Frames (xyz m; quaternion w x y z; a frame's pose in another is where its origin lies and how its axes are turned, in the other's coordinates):
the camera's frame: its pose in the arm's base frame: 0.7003 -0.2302 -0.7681 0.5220 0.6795 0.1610 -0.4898
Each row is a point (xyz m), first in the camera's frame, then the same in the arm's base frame.
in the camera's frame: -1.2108 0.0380 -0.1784
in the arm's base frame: 0.2497 0.2634 0.2579
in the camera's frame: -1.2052 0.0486 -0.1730
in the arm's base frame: 0.2574 0.2528 0.2592
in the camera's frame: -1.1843 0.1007 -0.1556
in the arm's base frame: 0.2966 0.2106 0.2710
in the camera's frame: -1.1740 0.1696 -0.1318
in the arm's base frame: 0.3398 0.1591 0.3010
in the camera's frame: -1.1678 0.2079 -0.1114
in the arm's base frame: 0.3606 0.1242 0.3174
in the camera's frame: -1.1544 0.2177 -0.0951
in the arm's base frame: 0.3659 0.1022 0.3121
